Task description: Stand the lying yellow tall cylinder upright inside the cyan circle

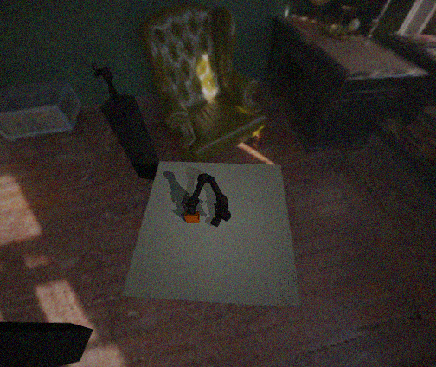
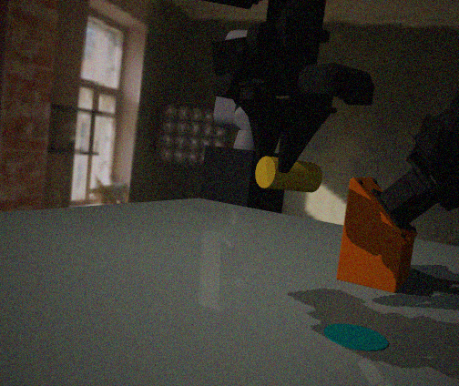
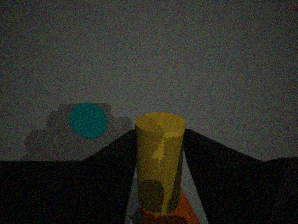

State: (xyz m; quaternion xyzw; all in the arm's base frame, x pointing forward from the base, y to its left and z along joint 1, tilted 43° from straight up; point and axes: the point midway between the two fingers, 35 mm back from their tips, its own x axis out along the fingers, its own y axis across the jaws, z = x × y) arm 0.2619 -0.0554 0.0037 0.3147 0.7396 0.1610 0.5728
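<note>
Now: gripper tip 10 mm past the cyan circle, 110 mm to the right of it and 150 mm above it. The rest, counted from my gripper tip: yellow tall cylinder: 20 mm behind, 10 mm to the left.
</note>
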